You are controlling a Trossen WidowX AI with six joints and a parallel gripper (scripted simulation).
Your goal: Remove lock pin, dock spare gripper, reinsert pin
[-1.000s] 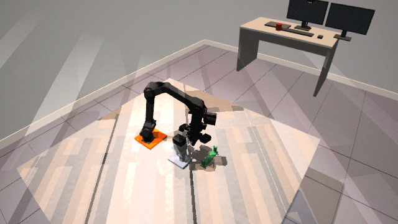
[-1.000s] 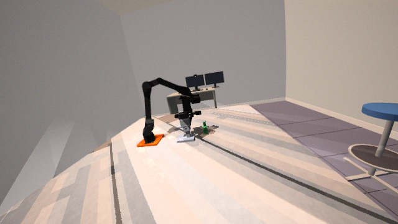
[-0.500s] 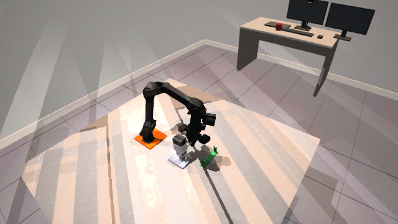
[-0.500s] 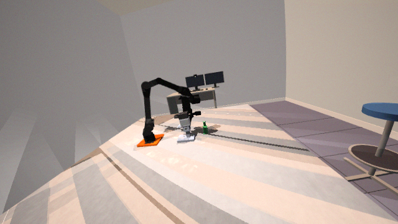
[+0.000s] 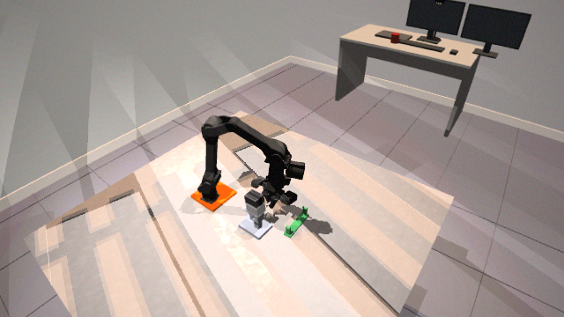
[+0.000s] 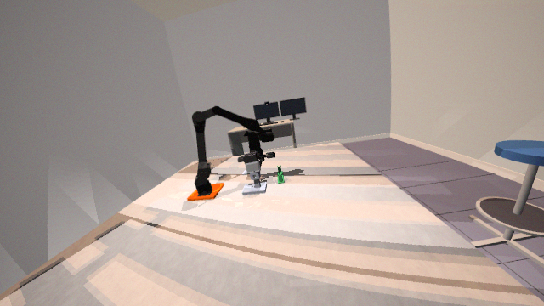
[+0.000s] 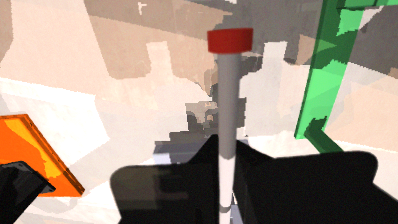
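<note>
My gripper tip is now 2 cm past the grey mount and 8 cm to the left of it. Round my gripper tip: spare gripper 2 cm behind, 8 cm to the right, 8 cm above; then green rack 11 cm ahead, 1 cm to the left, 2 cm below.
</note>
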